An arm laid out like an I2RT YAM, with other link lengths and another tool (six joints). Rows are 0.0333 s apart.
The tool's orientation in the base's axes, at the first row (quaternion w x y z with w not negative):
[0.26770 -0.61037 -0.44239 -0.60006]
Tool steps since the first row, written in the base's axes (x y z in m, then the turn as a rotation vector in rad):
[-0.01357 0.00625 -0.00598 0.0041 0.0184 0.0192]
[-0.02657 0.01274 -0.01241 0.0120 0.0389 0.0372]
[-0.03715 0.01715 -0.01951 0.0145 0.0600 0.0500]
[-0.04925 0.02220 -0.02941 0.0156 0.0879 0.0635]
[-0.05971 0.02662 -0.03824 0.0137 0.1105 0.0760]
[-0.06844 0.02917 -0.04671 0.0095 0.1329 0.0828]
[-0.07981 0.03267 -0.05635 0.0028 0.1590 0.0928]
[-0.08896 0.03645 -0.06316 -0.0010 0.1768 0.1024]
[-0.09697 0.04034 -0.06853 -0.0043 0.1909 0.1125]
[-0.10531 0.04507 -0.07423 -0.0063 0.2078 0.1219]
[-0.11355 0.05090 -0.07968 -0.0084 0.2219 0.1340]
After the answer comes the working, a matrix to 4 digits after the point.
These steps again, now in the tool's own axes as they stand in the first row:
[-0.00292 -0.01582 -0.00055 0.0222 -0.0011 0.0152]
[-0.00628 -0.03135 -0.00055 0.0432 -0.0002 0.0342]
[-0.01102 -0.04396 -0.00104 0.0600 -0.0052 0.0518]
[-0.01816 -0.05875 -0.00135 0.0790 -0.0145 0.0745]
[-0.02458 -0.07162 -0.00154 0.0963 -0.0241 0.0912]
[-0.03126 -0.08206 -0.00253 0.1083 -0.0367 0.1074]
[-0.03857 -0.09544 -0.00384 0.1244 -0.0526 0.1251]
[-0.04333 -0.10647 -0.00421 0.1381 -0.0622 0.1372]
[-0.04679 -0.11628 -0.00411 0.1513 -0.0696 0.1462]
[-0.05035 -0.12683 -0.00341 0.1643 -0.0772 0.1585]
[-0.05344 -0.13775 -0.00175 0.1794 -0.0831 0.1679]

The tool's axes in the first row as the columns of a matrix, in the base's axes (rounded; the answer above uses it unrounded):
[-0.1116 0.8613 0.4957]
[0.2188 -0.4653 0.8577]
[0.9694 0.2041 -0.1365]

